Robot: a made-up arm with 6 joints. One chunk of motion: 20 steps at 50 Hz.
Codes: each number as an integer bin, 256 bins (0 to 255) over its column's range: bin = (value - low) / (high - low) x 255, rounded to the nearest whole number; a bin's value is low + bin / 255 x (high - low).
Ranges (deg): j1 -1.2..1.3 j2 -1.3..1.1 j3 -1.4..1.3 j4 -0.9..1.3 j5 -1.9..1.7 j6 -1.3..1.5
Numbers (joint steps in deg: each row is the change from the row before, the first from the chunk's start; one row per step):
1: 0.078 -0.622 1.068 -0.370 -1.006 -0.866
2: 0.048 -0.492 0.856 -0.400 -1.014 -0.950
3: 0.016 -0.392 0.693 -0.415 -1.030 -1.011
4: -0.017 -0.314 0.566 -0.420 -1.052 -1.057
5: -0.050 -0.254 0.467 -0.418 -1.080 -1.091
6: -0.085 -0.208 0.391 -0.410 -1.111 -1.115
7: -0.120 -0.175 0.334 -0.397 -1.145 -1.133
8: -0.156 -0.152 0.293 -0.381 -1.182 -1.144
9: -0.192 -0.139 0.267 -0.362 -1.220 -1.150
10: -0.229 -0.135 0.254 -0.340 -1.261 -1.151
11: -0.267 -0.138 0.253 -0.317 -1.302 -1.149
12: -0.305 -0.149 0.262 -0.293 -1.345 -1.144
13: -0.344 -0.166 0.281 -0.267 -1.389 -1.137
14: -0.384 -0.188 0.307 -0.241 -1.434 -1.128
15: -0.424 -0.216 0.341 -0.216 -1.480 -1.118
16: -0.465 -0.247 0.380 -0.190 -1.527 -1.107
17: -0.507 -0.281 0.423 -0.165 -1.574 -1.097
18: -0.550 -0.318 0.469 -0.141 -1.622 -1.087
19: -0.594 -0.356 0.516 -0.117 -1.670 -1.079
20: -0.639 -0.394 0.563 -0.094 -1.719 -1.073
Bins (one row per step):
1: 130 72 233 61 63 40
2: 127 86 213 58 63 32
3: 124 96 198 56 62 26
4: 121 105 186 56 60 22
5: 117 111 176 56 58 19
6: 114 116 169 57 56 17
7: 110 120 164 58 53 15
8: 106 122 160 60 51 14
9: 103 123 157 62 48 14
10: 99 124 156 65 45 14
11: 95 123 156 68 42 14
12: 91 122 157 70 39 14
13: 87 120 159 73 36 15
14: 83 118 161 76 33 16
15: 79 115 164 79 30 17
16: 75 112 168 82 26 18
17: 71 108 172 85 23 18
18: 66 104 177 88 20 19
19: 62 100 181 91 16 20
20: 57 96 185 93 13 21

